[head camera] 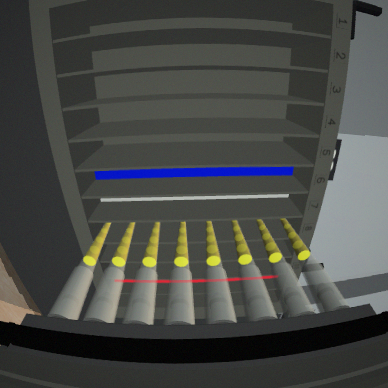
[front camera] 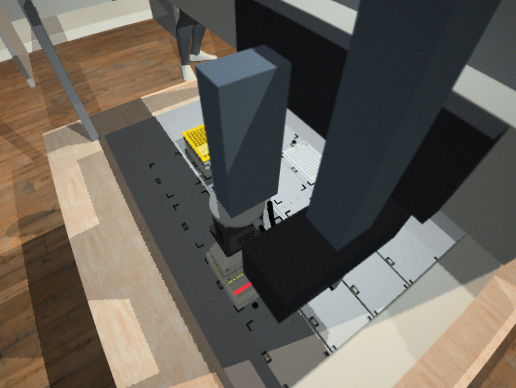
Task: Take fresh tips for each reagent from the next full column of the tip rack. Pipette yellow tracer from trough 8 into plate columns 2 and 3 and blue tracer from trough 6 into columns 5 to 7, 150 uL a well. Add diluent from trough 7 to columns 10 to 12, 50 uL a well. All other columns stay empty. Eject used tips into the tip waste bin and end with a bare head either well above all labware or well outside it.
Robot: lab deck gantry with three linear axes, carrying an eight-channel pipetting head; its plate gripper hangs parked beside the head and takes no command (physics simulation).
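The pipetting head (front camera: 232,237) (head camera: 195,347) is low over the reagent trough block (front camera: 215,257) (head camera: 320,120). It carries eight translucent tips (head camera: 180,295), their lower parts filled with yellow liquid. Their narrow ends point down at trough 8; their exact depth is unclear. Blue tracer (head camera: 195,173) shows in trough 6 and pale diluent (head camera: 195,198) in trough 7. The yellow tip rack (front camera: 195,137) is partly hidden behind a column in the front view. The white plate (front camera: 302,159) is also partly hidden. The waste bin does not show. The parked plate gripper's fingers are hidden, so its opening cannot be told.
A large black block (front camera: 320,260) and a blue-grey column (front camera: 380,115) cover much of the right of the deck. Another blue-grey column (front camera: 245,135) rises above the head. A red strip (front camera: 242,289) (head camera: 195,280) lies in the trough block beyond trough 8.
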